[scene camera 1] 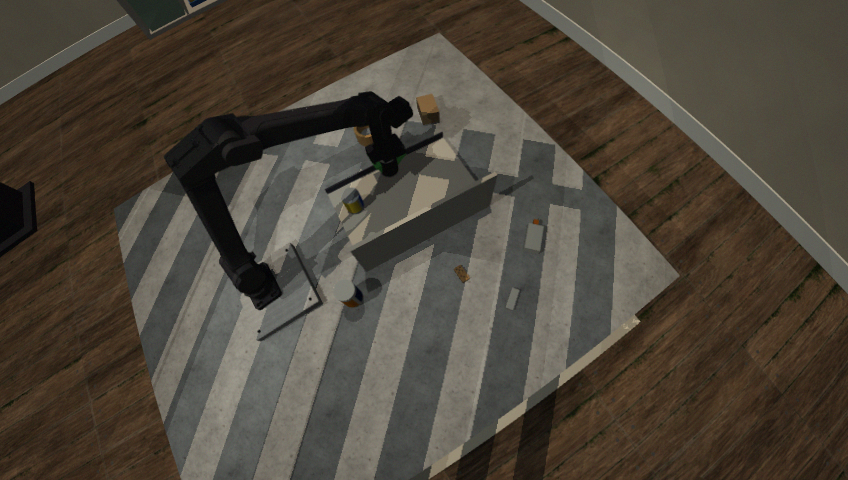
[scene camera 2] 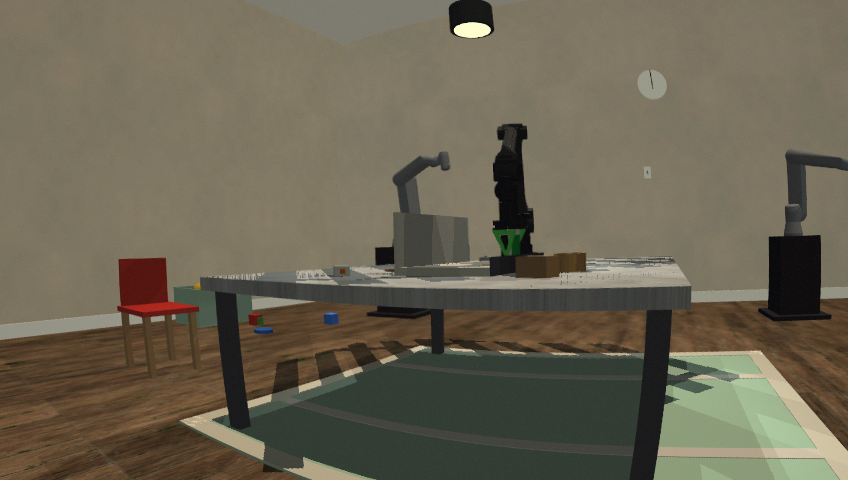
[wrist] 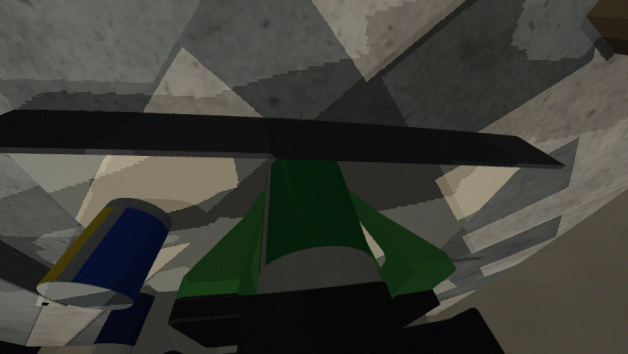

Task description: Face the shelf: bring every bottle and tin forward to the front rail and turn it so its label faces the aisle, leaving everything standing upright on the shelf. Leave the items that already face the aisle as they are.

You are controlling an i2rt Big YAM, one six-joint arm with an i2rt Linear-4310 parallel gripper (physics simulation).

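Frame: origin at the arm's base, x right, y ahead, z up, level; centimetres.
Seen in the pictures: gripper, between the fingertips: (scene camera 1: 389,167) (scene camera 2: 510,254) (wrist: 306,196); arm's base, origin of its link: (scene camera 1: 262,286).
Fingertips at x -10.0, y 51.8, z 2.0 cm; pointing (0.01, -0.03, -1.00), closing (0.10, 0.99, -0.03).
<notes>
Offsets run from my fingertips to a thing's top centre. "pt": to the spot under its first point.
My gripper (scene camera 1: 389,160) (scene camera 2: 508,248) (wrist: 306,196) has green fingers and is shut on the green tin @[pt dx -3.1, dy +0.1, dz +4.4 cm] (wrist: 312,220), which stands upright close behind the dark front rail (scene camera 1: 351,180) (scene camera 2: 501,265) (wrist: 150,132). One finger is on each side of it. Its green side shows with a thin pale strip at the left; its front face is hidden. A tin with blue and yellow areas @[dx +4.1, dy -15.7, dz +4.4 cm] (scene camera 1: 353,202) (wrist: 120,247) stands upright near the shelf's left end, set back from the rail; in the wrist view its blue area faces the camera. The shelf (scene camera 1: 429,189) has a tall grey back panel @[pt dx +25.6, dy -3.6, dz +3.3 cm] (scene camera 1: 425,228) (scene camera 2: 428,240).
A white-topped tin with blue and orange @[dx +28.0, dy -31.1, dz +5.0 cm] (scene camera 1: 349,293) stands off the shelf, near the arm's base plate (scene camera 1: 288,314). A brown box @[dx -14.3, dy +24.9, dz +0.1 cm] (scene camera 1: 427,108) (scene camera 2: 537,266) and an orange-brown ring @[dx -19.0, dy +2.9, dz +0.1 cm] (scene camera 1: 358,136) lie beyond the rail. Grey blocks @[dx +43.7, dy +22.2, dz -2.1 cm] (scene camera 1: 534,237) @[dx +54.4, dy +5.0, dz -3.7 cm] (scene camera 1: 512,298) and a brown piece @[dx +40.2, dy -1.8, dz -4.1 cm] (scene camera 1: 461,273) lie behind the back panel.
</notes>
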